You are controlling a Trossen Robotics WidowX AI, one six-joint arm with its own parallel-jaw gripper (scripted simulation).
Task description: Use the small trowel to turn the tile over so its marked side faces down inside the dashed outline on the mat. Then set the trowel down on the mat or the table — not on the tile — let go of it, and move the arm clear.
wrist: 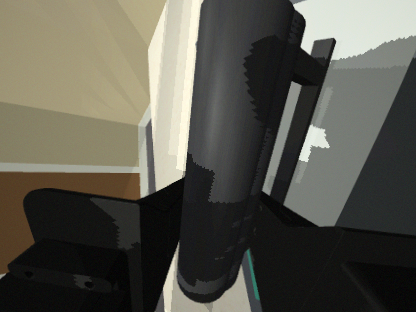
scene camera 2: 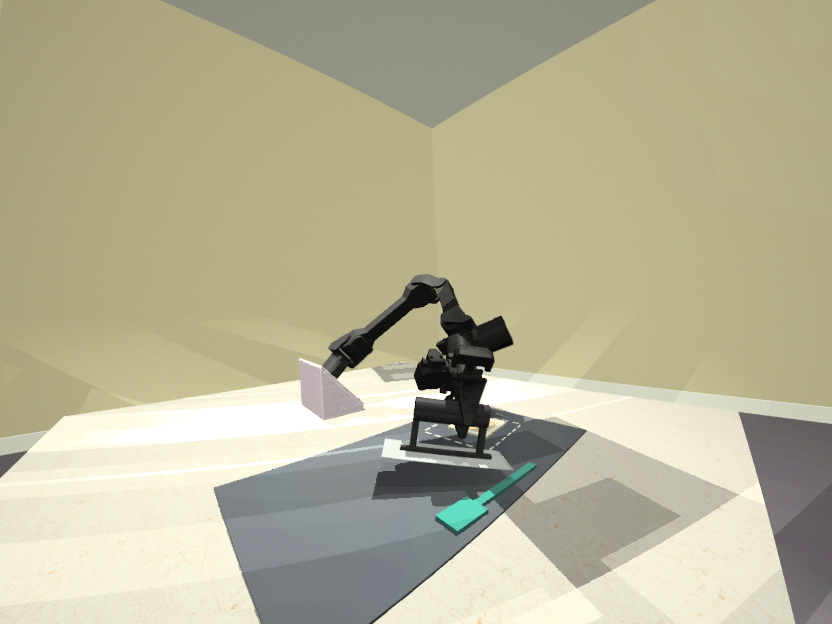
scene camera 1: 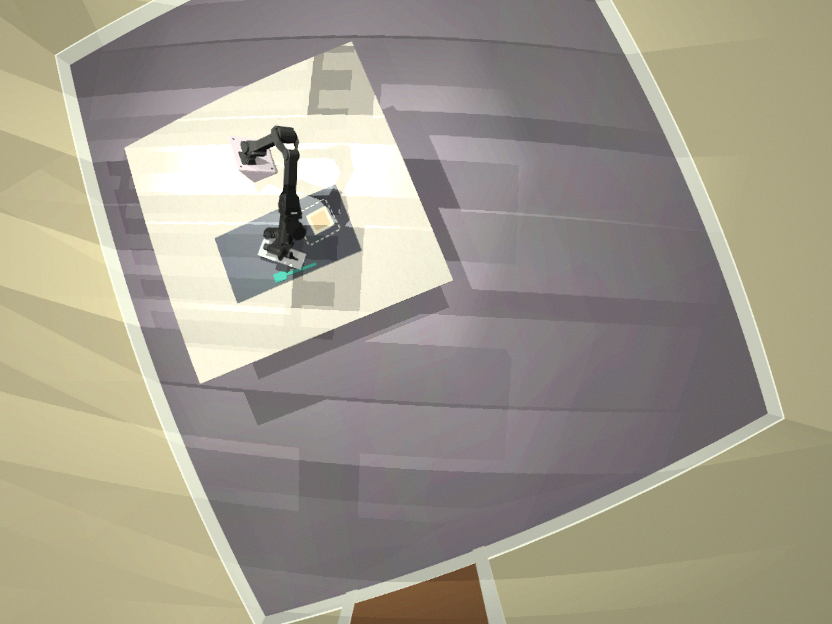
Labels:
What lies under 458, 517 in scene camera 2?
A teal trowel.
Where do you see a dark mat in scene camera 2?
At 346, 529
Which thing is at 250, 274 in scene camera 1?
A dark mat.

